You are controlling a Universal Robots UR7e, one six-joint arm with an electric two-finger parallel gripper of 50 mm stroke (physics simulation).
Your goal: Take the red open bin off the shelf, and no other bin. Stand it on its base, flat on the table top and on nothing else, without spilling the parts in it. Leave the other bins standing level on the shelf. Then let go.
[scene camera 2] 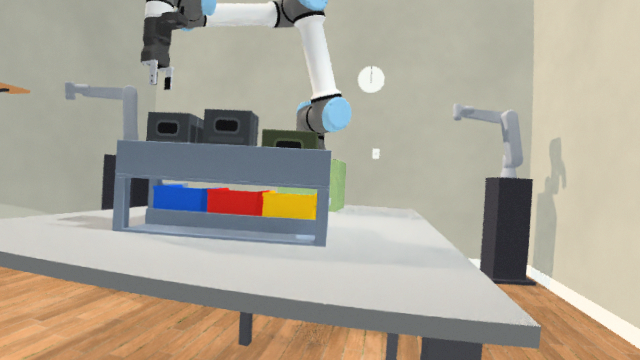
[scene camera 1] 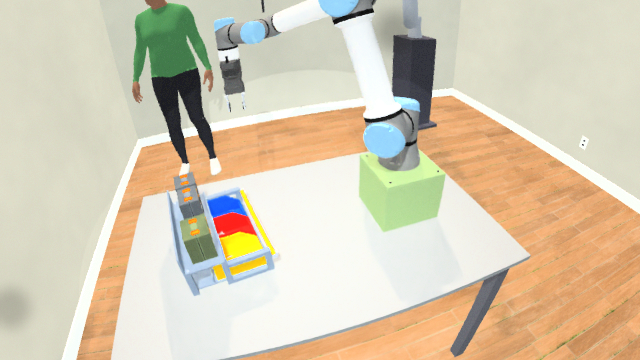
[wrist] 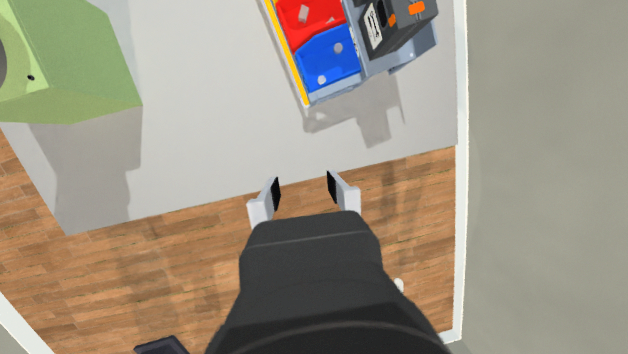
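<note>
The red open bin stands on the lower shelf between the blue bin and the yellow bin. Small light parts lie in the red bin in the wrist view, where its far part is cut off by the frame edge. The shelf stands on the table top. My gripper is open and empty, pointing down high above the table's far edge, well apart from the bins.
Two dark grey crates and an olive crate stand on the upper shelf. A yellow rail runs along the shelf's front. The green robot base block stands across the table. A person stands behind the table.
</note>
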